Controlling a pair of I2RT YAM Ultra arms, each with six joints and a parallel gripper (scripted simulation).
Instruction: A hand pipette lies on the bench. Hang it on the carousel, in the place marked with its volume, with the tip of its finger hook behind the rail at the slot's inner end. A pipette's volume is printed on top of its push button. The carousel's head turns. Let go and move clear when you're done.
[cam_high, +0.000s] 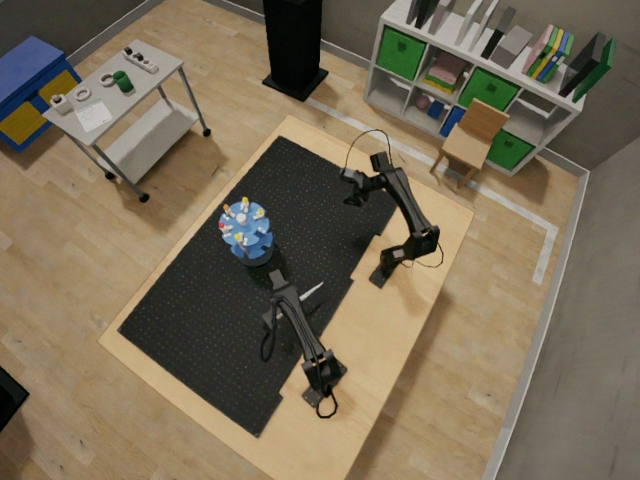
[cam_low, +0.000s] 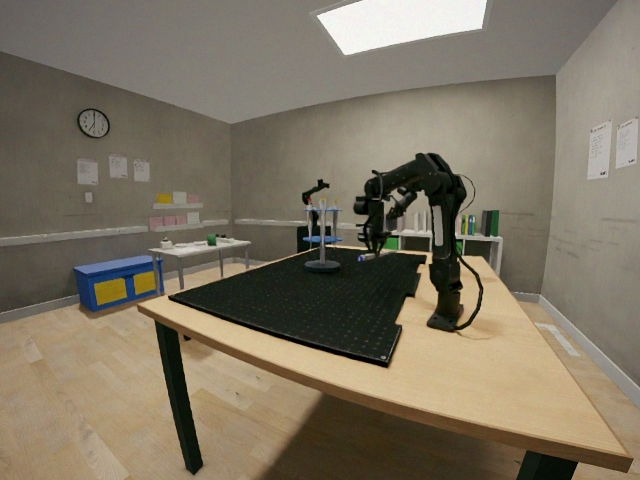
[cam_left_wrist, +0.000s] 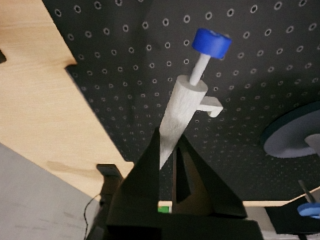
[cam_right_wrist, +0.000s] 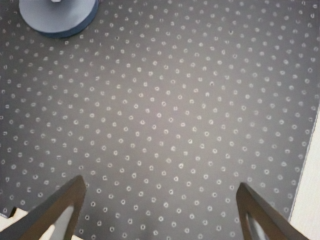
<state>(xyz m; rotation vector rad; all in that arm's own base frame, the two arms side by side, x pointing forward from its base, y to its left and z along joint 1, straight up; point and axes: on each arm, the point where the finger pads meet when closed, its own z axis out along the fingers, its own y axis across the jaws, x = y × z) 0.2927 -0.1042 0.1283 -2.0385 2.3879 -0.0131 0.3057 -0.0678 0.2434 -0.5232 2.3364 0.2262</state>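
The white hand pipette lies 30 mm to the right of my left hand.
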